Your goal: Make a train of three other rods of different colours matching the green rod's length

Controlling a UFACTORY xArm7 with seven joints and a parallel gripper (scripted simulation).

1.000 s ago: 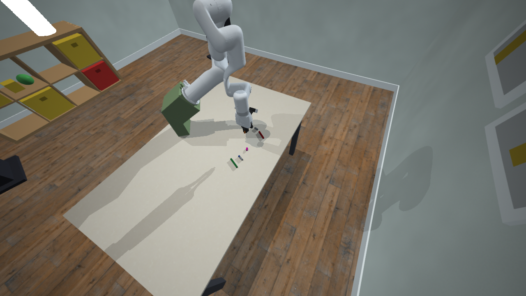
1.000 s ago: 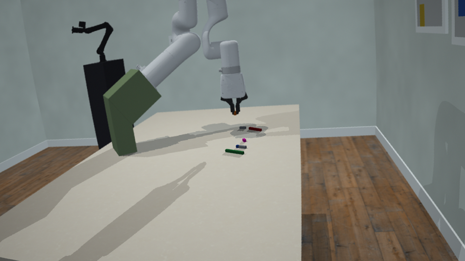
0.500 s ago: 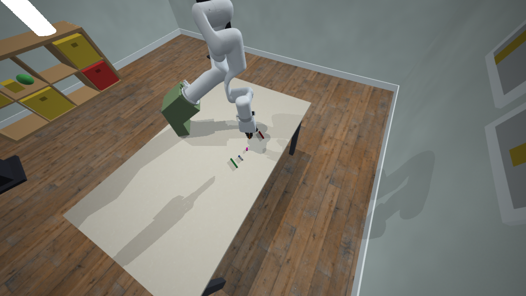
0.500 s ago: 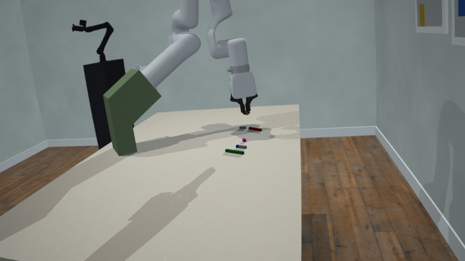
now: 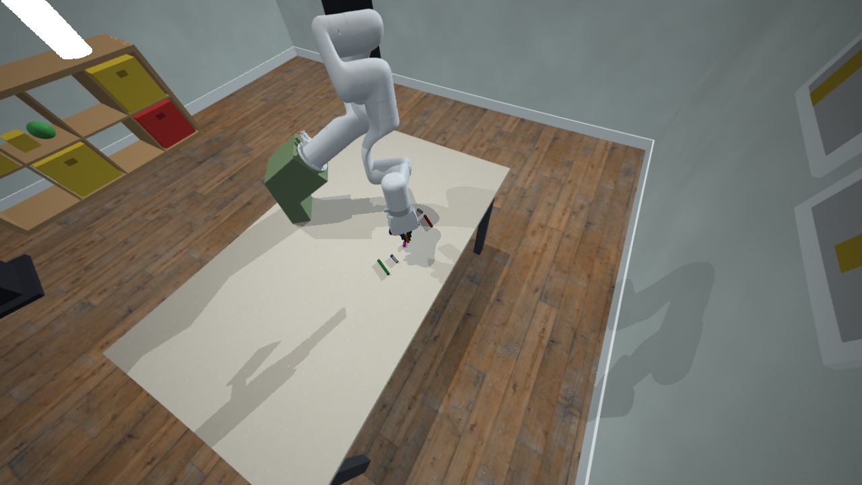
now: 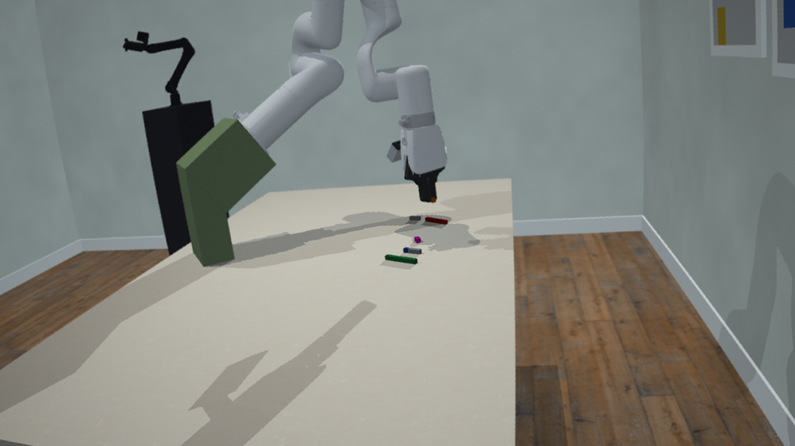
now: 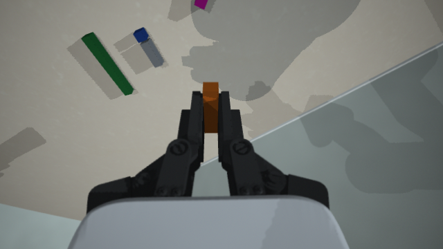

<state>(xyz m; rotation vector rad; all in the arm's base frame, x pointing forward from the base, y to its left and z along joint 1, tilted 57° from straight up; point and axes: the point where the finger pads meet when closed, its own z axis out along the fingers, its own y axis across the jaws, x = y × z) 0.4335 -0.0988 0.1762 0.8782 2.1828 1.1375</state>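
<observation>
Now: hand 120 mm above the blue rod, 60 mm to the left of it and 40 mm past it. The rest, counted from my hand: magenta rod: 120 mm below, 40 mm behind, 20 mm to the left; then orange rod: 20 mm below; then green rod: 120 mm to the right, 120 mm below, 30 mm behind.
</observation>
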